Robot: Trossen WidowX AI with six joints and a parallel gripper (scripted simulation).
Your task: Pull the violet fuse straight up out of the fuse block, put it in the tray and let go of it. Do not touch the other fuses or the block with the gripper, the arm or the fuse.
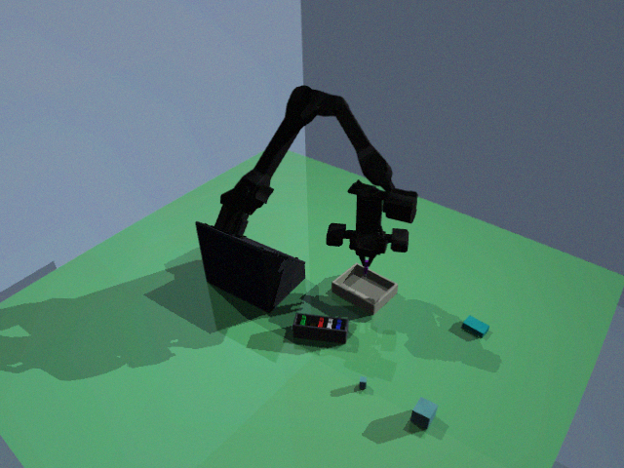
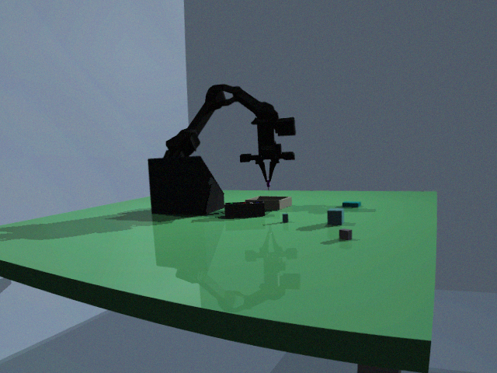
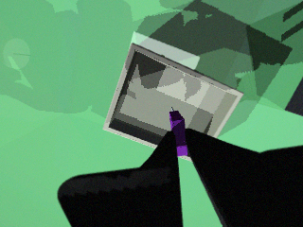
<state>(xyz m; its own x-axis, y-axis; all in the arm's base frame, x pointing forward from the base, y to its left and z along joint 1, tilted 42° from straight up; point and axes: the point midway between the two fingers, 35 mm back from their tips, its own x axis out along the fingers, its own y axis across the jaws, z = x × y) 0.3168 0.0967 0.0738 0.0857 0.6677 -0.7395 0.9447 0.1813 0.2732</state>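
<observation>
Now: the violet fuse 1 cm below my gripper tip. Round my gripper tip: beige tray: 8 cm below; red fuse: 18 cm to the right, 6 cm below, 3 cm behind; green fuse: 19 cm to the right, 7 cm behind, 6 cm below.
</observation>
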